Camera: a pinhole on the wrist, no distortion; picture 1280 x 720 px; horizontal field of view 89.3 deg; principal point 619.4 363.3 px. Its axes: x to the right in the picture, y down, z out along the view. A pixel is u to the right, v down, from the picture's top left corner.
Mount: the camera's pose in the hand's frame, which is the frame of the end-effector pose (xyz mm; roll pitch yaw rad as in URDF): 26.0 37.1 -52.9 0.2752 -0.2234 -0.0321
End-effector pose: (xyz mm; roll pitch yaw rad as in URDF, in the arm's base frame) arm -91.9 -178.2 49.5 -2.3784 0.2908 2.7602
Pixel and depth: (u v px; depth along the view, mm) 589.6 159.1 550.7
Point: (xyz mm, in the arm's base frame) -140.4 -680.1 -20.5
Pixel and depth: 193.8 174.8 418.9
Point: 104.1 -583.0 94.6
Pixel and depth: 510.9 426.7 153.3
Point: -62.6 -247.2 -10.5
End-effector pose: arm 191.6 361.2 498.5 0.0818 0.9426 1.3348
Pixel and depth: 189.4 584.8 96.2
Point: 148.9 365.7 566.7
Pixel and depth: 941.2 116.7 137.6
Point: 270.6 441.4 489.9
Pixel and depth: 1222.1 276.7 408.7
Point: 470.5 802.9 477.7
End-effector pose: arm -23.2 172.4 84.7 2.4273 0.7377 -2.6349
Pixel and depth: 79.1 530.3 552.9
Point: 351.6 718.0 250.8
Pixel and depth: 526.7 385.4 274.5
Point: 68.5 350.1 10.8
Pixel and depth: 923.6 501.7 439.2
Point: -54.5 481.2 -238.6
